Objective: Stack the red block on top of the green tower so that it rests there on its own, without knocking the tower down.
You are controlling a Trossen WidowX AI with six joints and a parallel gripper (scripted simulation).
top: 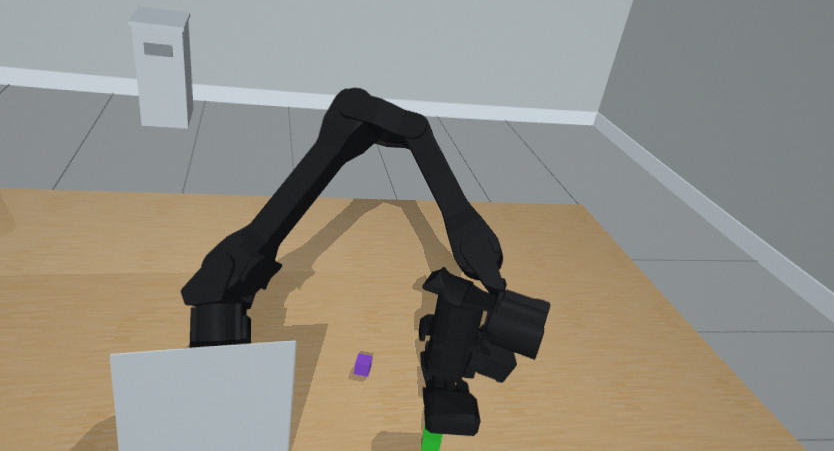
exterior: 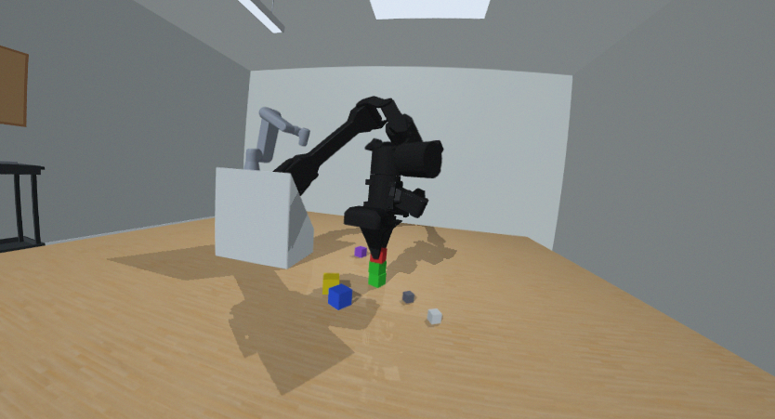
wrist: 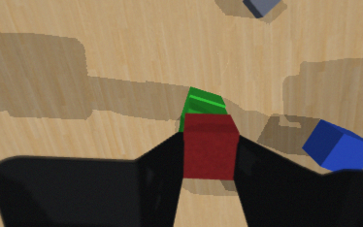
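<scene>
The red block is right at my gripper tip. Round my gripper tip: blue block 10 cm to the right, 4 cm below, 3 cm behind; dark grey block 7 cm ahead, 5 cm below, 4 cm to the right; yellow block 6 cm to the right, 6 cm behind, 4 cm below.
</scene>
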